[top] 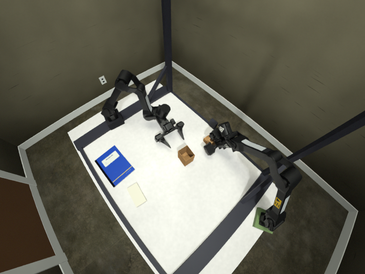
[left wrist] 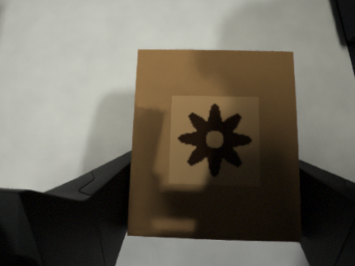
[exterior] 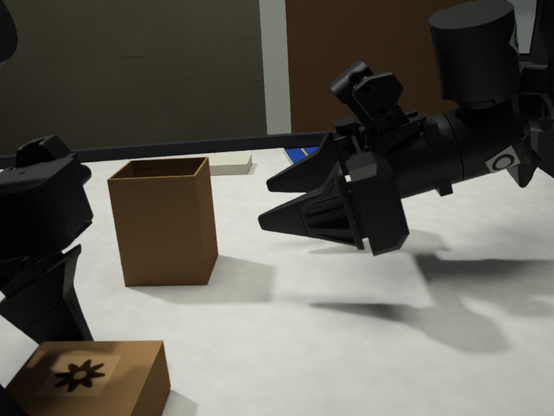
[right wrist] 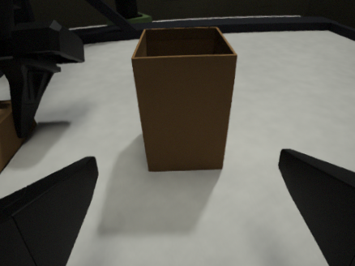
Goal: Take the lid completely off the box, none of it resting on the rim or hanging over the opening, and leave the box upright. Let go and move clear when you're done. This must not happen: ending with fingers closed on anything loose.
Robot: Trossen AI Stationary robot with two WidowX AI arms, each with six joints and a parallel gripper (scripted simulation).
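Right now my left hand is 10 mm past the lid, 20 mm to the left of it and 20 mm above it. Round my left hand: brown box: 170 mm ahead, 90 mm to the right, 10 mm above; cream notepad: 490 mm ahead, 190 mm to the right, 30 mm below.
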